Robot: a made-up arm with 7 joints.
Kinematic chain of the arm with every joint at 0, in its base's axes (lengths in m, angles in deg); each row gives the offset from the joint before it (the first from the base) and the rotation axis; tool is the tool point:
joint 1: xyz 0 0.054 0 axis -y
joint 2: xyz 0 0.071 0 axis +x
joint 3: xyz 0 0 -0.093 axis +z
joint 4: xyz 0 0 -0.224 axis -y
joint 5: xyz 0 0 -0.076 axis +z
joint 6: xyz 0 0 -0.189 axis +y
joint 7: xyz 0 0 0 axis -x
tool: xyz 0 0 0
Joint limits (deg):
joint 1: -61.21..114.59
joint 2: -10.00..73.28
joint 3: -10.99..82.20
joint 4: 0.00..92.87
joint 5: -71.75..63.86
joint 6: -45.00..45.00
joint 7: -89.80..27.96
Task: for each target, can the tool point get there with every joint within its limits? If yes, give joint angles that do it. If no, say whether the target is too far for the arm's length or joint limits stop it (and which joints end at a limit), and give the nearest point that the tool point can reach.
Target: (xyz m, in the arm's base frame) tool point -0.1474 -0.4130 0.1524
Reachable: no: joint limits stop it (at a limit: joint 1, joint 2, joint 3, joint 4) | nearest point 0.1559 0.0226 0.3571 | short by 0.569 m
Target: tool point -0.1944 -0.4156 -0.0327
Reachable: no: joint limits stop it (at a limit: joint 1, joint 2, joint 3, joint 4) | nearest point -0.1293 0.0226 -0.3675 | short by 0.555 m
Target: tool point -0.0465 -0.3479 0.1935
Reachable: no: joint limits stop it (at a limit: joint 1, joint 2, joint 3, joint 4) | nearest point 0.1559 0.0226 0.3571 | short by 0.453 m
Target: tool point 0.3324 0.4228 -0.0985
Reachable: yes | joints 35.23 26.77 33.72 76.88 5.47 18.83 -59.79
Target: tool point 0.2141 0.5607 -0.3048
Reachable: yes | joints 21.06 49.56 4.80 19.99 -36.22 -3.70 -47.56
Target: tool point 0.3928 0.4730 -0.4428
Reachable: no: too far | nearest point 0.3329 0.4200 -0.3753 | short by 0.105 m
